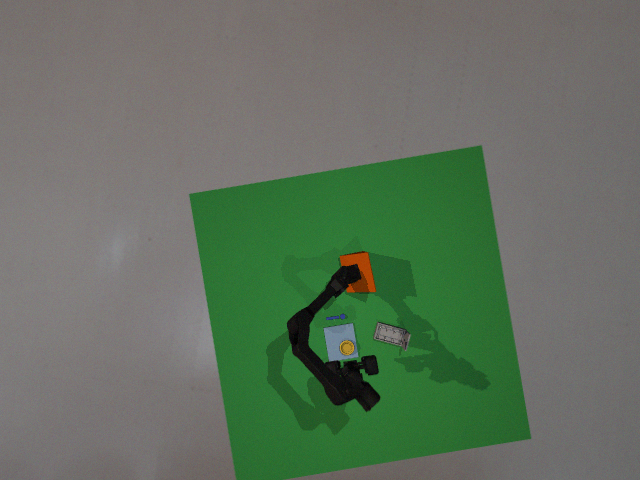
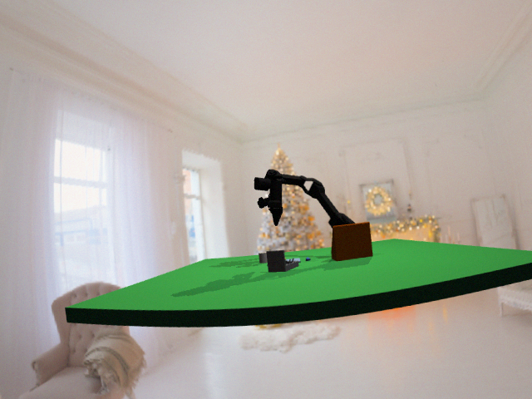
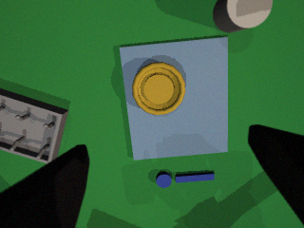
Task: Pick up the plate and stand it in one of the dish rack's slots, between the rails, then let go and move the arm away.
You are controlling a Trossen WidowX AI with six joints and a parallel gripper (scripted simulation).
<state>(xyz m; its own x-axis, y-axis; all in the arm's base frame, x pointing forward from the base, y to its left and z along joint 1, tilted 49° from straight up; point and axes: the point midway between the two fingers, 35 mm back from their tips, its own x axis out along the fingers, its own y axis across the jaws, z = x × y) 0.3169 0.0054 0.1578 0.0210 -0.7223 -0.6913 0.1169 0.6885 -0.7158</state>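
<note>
Now: gripper tip 16 cm above the yellow plate. The rest, counted from my gripper tip: dish rack (19 cm to the left, 15 cm below); white cylinder (15 cm below, 10 cm to the right, 7 cm ahead); blue utensil (17 cm below, 13 cm behind).
</note>
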